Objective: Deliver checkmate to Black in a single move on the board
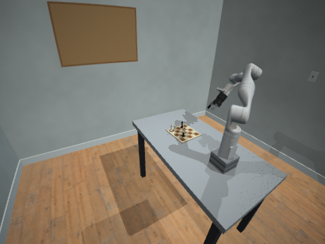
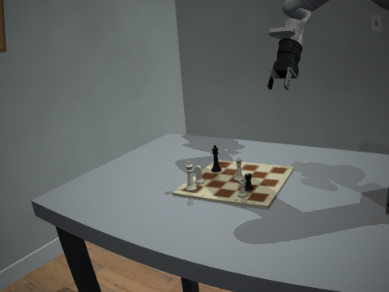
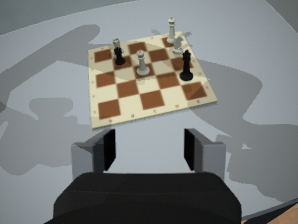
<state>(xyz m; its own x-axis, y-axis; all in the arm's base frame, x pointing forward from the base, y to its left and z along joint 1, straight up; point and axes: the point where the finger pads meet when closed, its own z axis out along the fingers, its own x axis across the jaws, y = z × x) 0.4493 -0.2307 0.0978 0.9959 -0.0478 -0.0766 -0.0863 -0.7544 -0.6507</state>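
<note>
Now: hand 27 cm to the right of the white piece, 16 cm above it and 2 cm past it. Round my hand: black rook (31 cm to the left, 17 cm below, 6 cm behind); then chessboard (27 cm to the left, 19 cm below, 2 cm behind); then black king (25 cm to the left, 15 cm below, 6 cm ahead).
</note>
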